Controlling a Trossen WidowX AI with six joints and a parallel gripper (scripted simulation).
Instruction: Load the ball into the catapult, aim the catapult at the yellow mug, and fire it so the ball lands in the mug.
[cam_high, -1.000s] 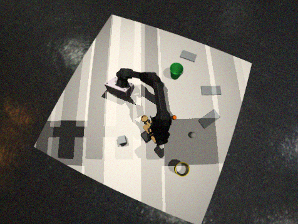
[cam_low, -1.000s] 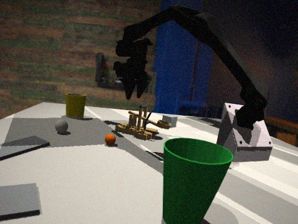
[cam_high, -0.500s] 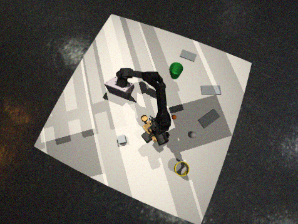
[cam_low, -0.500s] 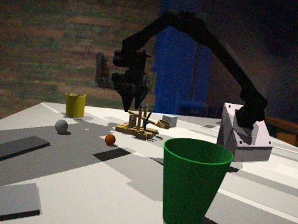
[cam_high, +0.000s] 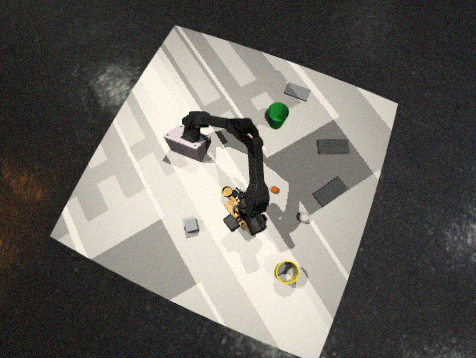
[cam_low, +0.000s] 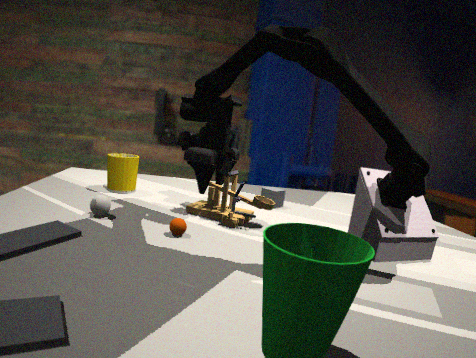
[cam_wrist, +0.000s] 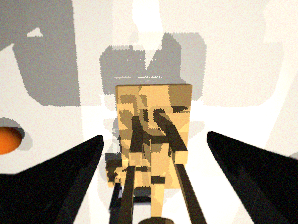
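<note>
Right now my gripper tip is 5 cm short of the orange ball, 17 cm to the right of it and 4 cm above it. From my gripper tip the other things lie so: wooden catapult: 6 cm behind, 5 cm to the left; then white ball: 22 cm ahead, 12 cm to the left, 3 cm below; then small grey cube: 18 cm behind, 14 cm to the right, 3 cm below.
</note>
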